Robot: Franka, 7 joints.
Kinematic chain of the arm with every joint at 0, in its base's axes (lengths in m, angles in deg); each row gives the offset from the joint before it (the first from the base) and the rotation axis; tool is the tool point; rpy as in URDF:
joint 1: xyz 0 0 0.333 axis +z
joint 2: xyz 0 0 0 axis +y
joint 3: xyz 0 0 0.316 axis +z
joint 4: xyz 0.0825 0 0 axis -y
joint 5: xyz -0.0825 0 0.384 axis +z
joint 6: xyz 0 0 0 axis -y
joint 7: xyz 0.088 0 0 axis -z
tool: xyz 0 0 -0.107 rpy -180 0 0
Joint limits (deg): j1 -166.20..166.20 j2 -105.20..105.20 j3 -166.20..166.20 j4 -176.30..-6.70 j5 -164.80..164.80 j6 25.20..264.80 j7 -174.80..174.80
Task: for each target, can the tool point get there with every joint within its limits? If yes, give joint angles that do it. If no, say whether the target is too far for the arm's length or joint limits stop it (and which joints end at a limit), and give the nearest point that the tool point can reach.
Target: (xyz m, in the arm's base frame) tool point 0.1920 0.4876 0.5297
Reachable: yes | joints 123.36 -19.08 -53.64 -122.96 -124.56 154.43 52.82
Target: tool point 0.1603 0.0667 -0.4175
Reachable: no: joint limits stop it (at a limit: joint 2) | nearest point 0.1716 0.0714 -0.3518 | short by 0.067 m
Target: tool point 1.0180 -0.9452 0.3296
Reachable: no: too far | nearest point 0.6287 -0.5837 0.3309 | short by 0.531 m
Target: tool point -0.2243 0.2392 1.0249
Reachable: yes | joints -89.71 -40.92 -19.83 -54.00 60.70 217.51 107.31
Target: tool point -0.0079 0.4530 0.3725
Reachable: yes | joints -1.46 48.84 107.68 -149.96 51.15 204.54 -74.61
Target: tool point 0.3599 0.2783 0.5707
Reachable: yes | joints 140.54 -75.11 -52.03 -134.57 -125.80 53.06 -40.17
